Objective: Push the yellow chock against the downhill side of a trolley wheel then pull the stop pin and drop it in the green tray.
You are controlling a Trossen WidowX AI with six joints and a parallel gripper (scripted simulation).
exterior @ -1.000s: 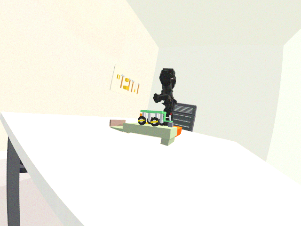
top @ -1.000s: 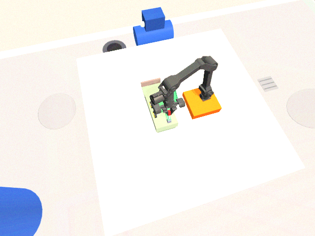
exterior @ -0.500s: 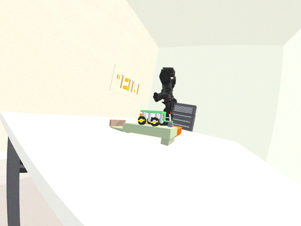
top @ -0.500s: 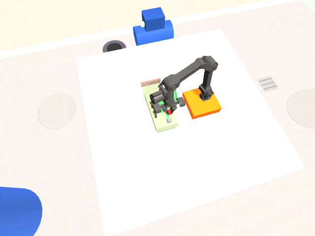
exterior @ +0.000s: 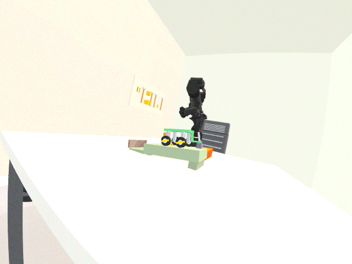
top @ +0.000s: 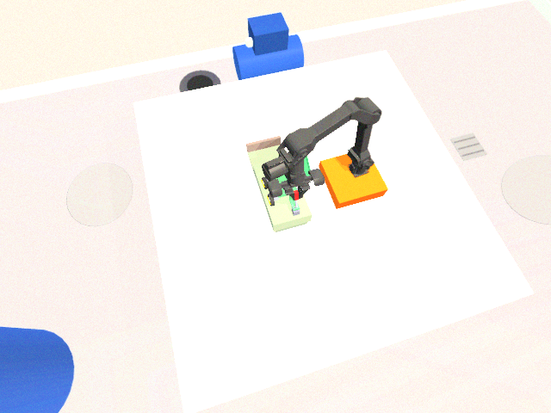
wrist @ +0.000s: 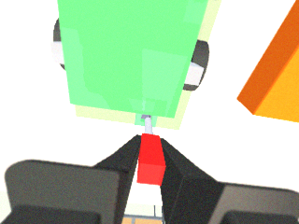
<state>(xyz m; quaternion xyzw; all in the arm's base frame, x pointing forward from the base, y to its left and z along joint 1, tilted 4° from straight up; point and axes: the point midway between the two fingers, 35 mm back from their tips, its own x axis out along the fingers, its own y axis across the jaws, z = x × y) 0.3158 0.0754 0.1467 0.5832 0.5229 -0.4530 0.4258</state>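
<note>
Now: gripper tip 19 cm to the left of the green tray, 17 cm above it and 12 cm past it. From my gripper tip the other things lie so: trolley: 9 cm to the right, 5 cm below, 1 cm ahead; then pale green ramp: 11 cm below, 9 cm to the right, 1 cm ahead; then red-headed stop pin: right at my gripper tip.
</note>
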